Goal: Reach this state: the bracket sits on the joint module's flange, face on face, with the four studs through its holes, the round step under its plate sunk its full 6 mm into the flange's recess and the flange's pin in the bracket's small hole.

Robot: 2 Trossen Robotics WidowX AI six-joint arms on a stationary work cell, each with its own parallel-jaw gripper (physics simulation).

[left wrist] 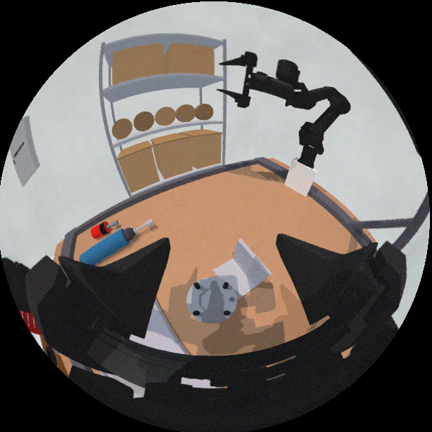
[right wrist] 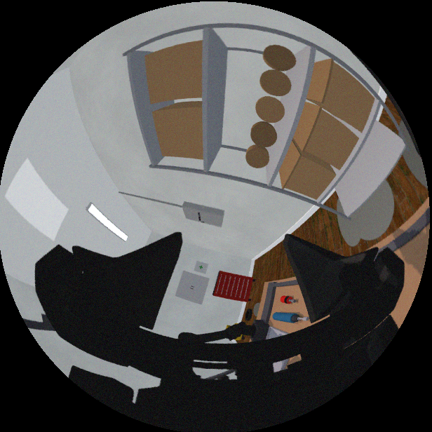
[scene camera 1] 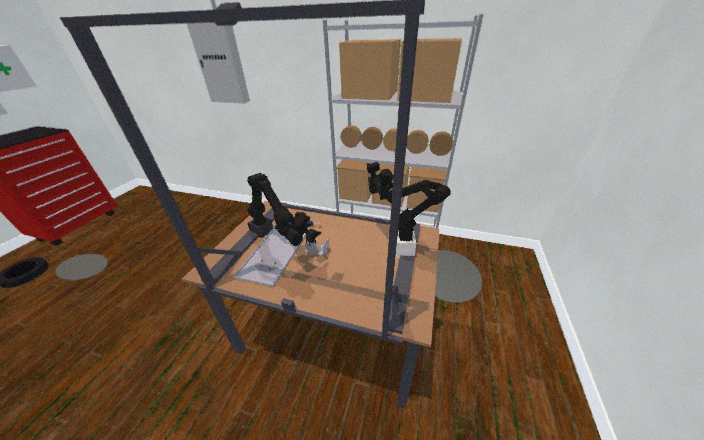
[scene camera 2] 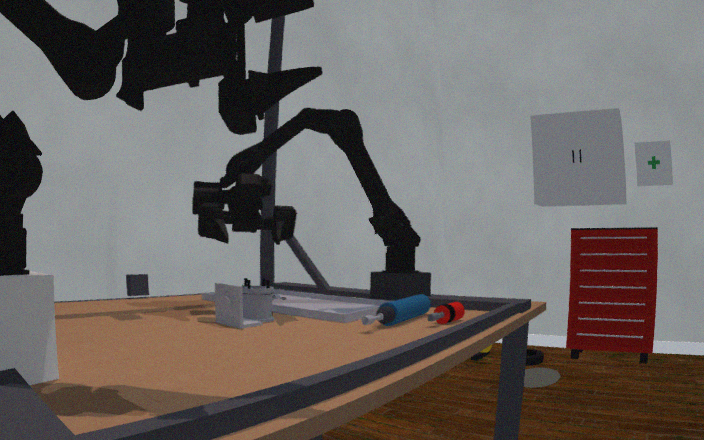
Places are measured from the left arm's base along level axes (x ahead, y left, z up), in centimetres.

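Pixels of known places: left gripper, fingertip midpoint: (scene camera 1: 316, 229) (scene camera 2: 253, 241); right gripper, fingertip midpoint: (scene camera 1: 368, 170) (scene camera 2: 317, 34); left arm's base, link origin: (scene camera 1: 259, 221) (scene camera 2: 400, 272); right arm's base, link origin: (scene camera 1: 405, 236).
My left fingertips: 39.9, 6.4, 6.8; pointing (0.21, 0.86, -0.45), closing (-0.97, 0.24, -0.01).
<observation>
Ahead of a thing's pixels: the offset from my left fingertips to its top centre, as dx, dy, dz. "spot": to the spot under its first point.
The joint module {-2.1, -3.2, -6.9} (scene camera 1: 312, 247) (scene camera 2: 258, 305) (left wrist: 212, 300) is a round grey body with four dark studs pointing up; its flange, recess and small pin show in the left wrist view. The light grey L-shaped bracket {+3.2, +0.2, -7.3} (scene camera 1: 325, 245) (scene camera 2: 228, 306) (left wrist: 250, 262) stands on the table close beside it, with its holed plate upright, off the flange. Whether they touch is unclear. My left gripper (scene camera 1: 316, 229) (scene camera 2: 253, 240) (left wrist: 224, 241) is open and empty above them, fingers pointing down. My right gripper (scene camera 2: 315, 36) (left wrist: 217, 76) (right wrist: 235, 238) is open and empty, raised high and far from both parts.
A pale tray {-18.1, -16.5, -12.7} (scene camera 1: 258, 258) (scene camera 2: 332, 312) (left wrist: 161, 331) lies beside the module. A blue tool {spot: -23.3, +13.9, -11.7} (scene camera 2: 407, 309) (left wrist: 106, 247) (right wrist: 285, 317) and a red tool {-28.2, +18.4, -10.9} (scene camera 2: 452, 312) (left wrist: 100, 230) (right wrist: 286, 299) lie near the table's edge. Dark frame posts (scene camera 1: 404, 155) rise around the table.
</observation>
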